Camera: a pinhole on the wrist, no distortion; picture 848 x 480 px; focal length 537.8 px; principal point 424.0 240.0 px. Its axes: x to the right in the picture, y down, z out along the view. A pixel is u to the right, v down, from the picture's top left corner.
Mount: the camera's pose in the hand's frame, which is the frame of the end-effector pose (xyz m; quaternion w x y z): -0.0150 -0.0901 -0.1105 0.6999 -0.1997 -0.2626 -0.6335
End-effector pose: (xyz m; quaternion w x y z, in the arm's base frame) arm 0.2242 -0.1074 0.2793 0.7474 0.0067 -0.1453 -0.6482
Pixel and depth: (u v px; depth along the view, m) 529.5 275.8 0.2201
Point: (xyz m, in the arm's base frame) 0.2135 -0.0670 0.3625
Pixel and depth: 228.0 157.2 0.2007
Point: 0.2992 -0.0229 0.2807
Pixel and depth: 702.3 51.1 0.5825
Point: 0.0817 0.2456 0.7244
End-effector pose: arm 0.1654 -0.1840 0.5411 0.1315 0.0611 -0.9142 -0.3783
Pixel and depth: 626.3 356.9 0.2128
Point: 0.1238 -0.1253 0.4579
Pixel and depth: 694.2 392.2 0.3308
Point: 0.0442 -0.0259 0.3720
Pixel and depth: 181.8 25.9 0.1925
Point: 0.2827 -0.1099 0.5915
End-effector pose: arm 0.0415 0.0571 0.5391 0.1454 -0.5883 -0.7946 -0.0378
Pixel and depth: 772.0 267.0 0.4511
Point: -0.0680 0.1184 0.1305
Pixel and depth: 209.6 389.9 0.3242
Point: 0.2291 0.1674 0.4582
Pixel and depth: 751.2 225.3 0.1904
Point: -0.0309 0.0304 0.4315
